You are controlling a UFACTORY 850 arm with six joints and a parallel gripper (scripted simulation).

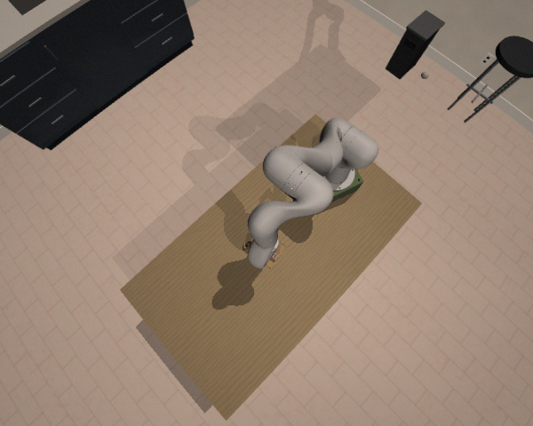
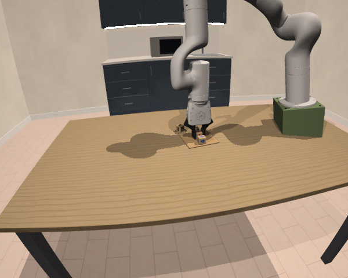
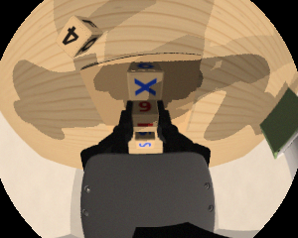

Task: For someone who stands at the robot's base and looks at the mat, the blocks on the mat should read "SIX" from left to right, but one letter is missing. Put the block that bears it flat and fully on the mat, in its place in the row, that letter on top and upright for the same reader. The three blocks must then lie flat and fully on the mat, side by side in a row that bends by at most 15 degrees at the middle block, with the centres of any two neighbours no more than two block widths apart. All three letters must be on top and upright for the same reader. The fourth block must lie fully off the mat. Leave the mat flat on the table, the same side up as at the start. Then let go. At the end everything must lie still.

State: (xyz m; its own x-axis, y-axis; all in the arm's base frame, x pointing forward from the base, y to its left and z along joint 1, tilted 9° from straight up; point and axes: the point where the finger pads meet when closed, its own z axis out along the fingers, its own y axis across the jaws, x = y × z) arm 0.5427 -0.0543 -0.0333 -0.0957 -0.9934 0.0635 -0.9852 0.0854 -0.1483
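Now: the mat 20 mm below my hand.
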